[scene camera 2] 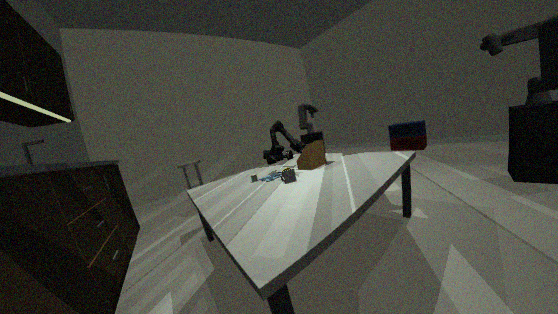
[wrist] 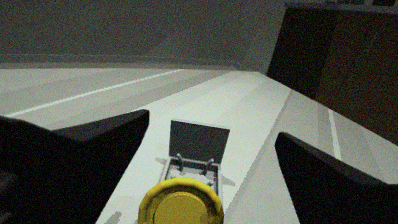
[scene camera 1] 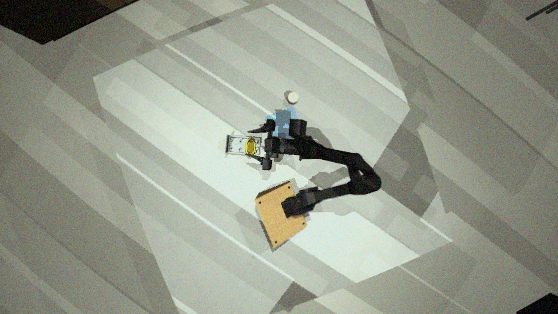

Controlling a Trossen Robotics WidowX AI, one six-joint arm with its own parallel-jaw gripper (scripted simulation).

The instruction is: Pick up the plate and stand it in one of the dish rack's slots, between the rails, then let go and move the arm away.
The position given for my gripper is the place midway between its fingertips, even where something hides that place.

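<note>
My gripper [scene camera 1: 246, 143] is open, and it holds nothing. The wrist view shows my gripper too [wrist: 214, 128], and I can also see a dish rack [wrist: 196, 149].
</note>
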